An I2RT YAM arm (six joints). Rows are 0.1 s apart.
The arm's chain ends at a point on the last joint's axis. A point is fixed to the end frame.
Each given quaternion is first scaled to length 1.
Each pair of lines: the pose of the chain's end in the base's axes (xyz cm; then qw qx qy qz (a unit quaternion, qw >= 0)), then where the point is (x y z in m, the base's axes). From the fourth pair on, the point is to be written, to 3 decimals.
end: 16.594 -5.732 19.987 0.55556 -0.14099 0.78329 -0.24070
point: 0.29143 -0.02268 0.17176
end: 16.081 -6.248 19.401 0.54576 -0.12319 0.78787 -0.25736
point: 0.28773 -0.03465 0.16478
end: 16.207 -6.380 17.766 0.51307 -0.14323 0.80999 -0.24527
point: 0.28524 -0.03313 0.13731
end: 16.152 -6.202 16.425 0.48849 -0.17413 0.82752 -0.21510
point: 0.279 -0.023 0.115
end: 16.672 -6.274 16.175 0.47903 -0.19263 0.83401 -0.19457
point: 0.280 -0.018 0.109
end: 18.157 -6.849 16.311 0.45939 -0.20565 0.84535 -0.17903
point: 0.291 -0.020 0.104
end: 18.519 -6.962 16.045 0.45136 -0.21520 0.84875 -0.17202
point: 0.292 -0.019 0.099
